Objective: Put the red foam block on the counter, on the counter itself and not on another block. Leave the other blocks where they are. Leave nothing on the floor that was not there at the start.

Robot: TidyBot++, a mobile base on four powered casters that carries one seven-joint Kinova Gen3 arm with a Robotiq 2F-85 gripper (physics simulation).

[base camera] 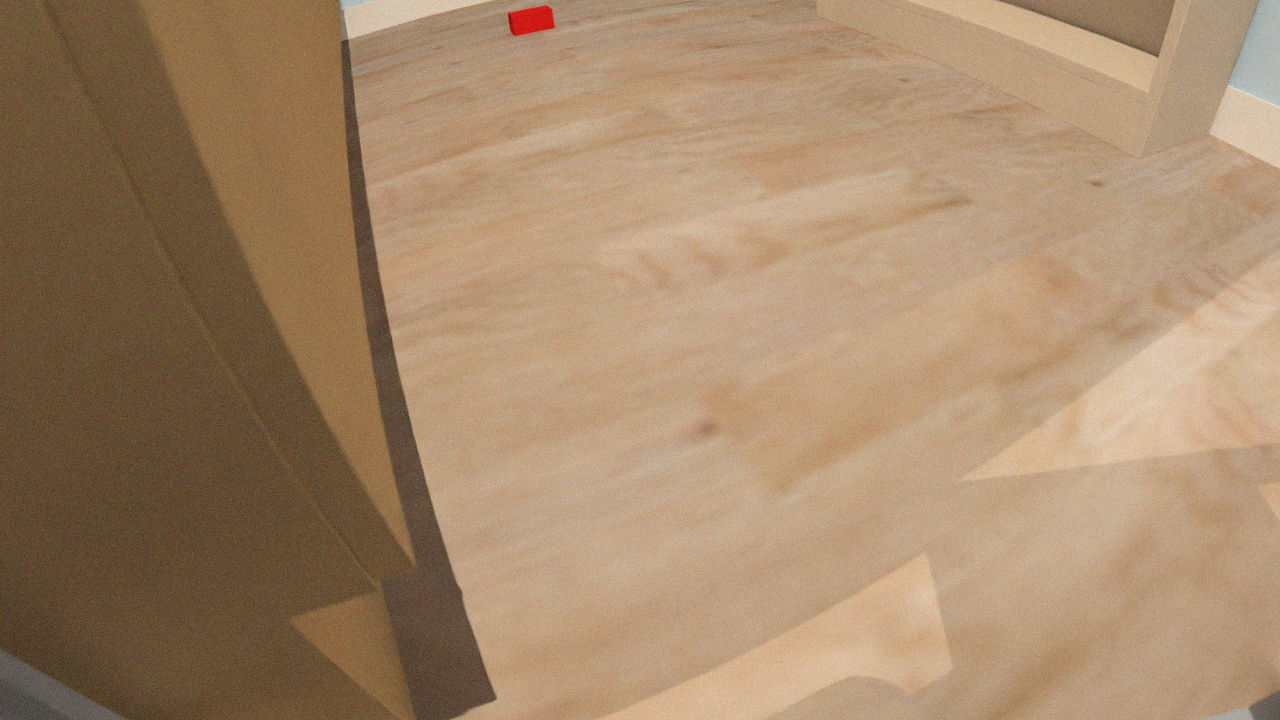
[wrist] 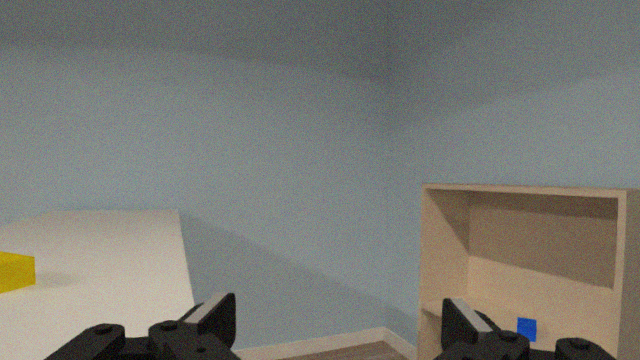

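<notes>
The red foam block (base camera: pixel 531 20) lies on the wooden floor near the far wall, at the top of the base camera view, just right of the cabinet's far end. The counter (wrist: pixel 125 240) shows its pale top at the left of the wrist view, and its brown cabinet side (base camera: pixel 268 223) fills the left of the base camera view. A yellow block (wrist: pixel 16 272) sits on the counter top at the left edge. My gripper (wrist: pixel 337 319) is open with nothing between its fingers, in the air well away from the red block. The red block does not show in the wrist view.
A wooden shelf unit (base camera: pixel 1194 80) (wrist: pixel 621 250) stands against the wall on the right, with a blue block (wrist: pixel 526 329) on its shelf. The counter's dark recessed base (base camera: pixel 429 617) runs along the floor at the left. Baseboards (wrist: pixel 320 344) line the walls.
</notes>
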